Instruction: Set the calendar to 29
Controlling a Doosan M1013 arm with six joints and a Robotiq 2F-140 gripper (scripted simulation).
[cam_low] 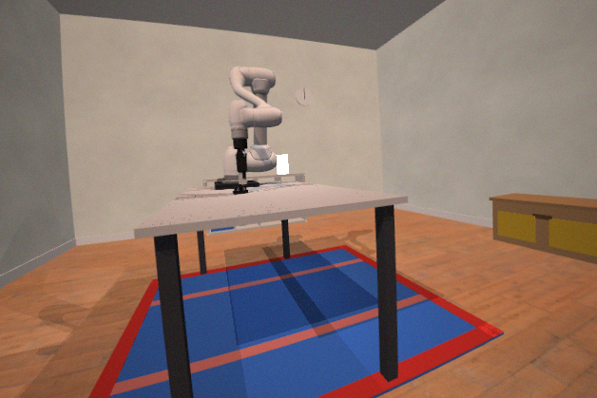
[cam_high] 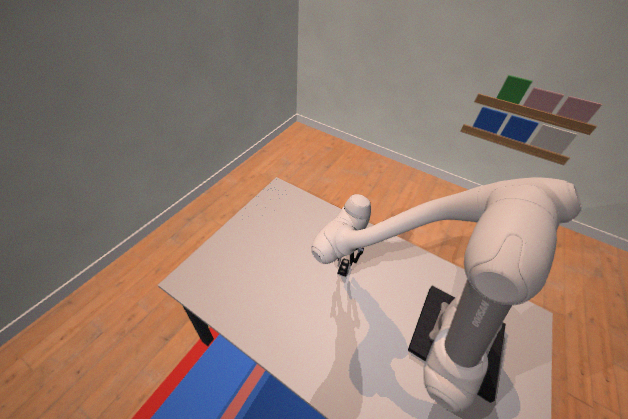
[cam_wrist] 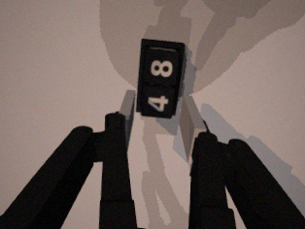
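My hand is 20 mm to the left of the black calendar tray and 70 mm above it.
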